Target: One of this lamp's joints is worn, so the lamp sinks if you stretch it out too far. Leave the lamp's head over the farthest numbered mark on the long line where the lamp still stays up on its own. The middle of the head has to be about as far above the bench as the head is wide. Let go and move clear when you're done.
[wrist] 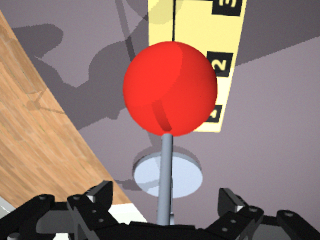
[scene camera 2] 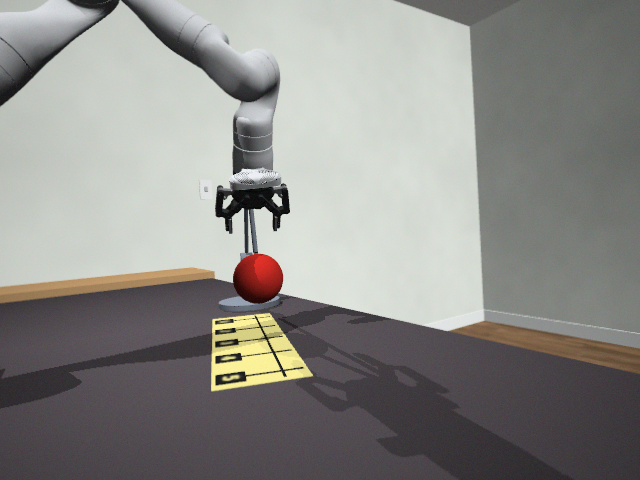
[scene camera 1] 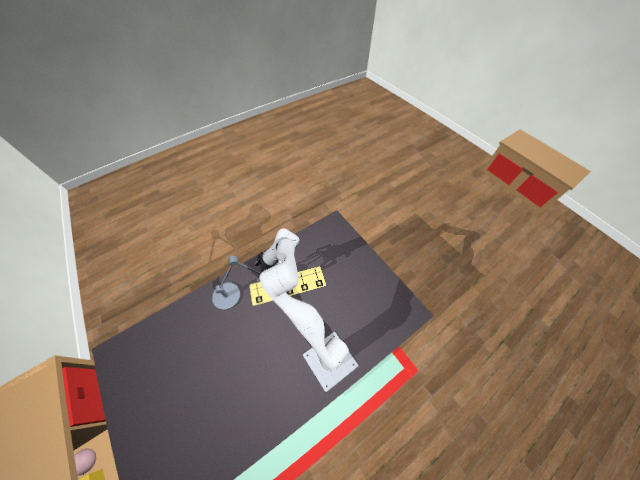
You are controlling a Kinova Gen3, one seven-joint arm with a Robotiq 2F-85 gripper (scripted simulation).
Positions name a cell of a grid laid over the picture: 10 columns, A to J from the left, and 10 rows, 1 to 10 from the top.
Labels:
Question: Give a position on a red lamp head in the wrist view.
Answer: F4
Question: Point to a lamp base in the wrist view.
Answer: F8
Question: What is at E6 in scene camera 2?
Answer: A red lamp head.

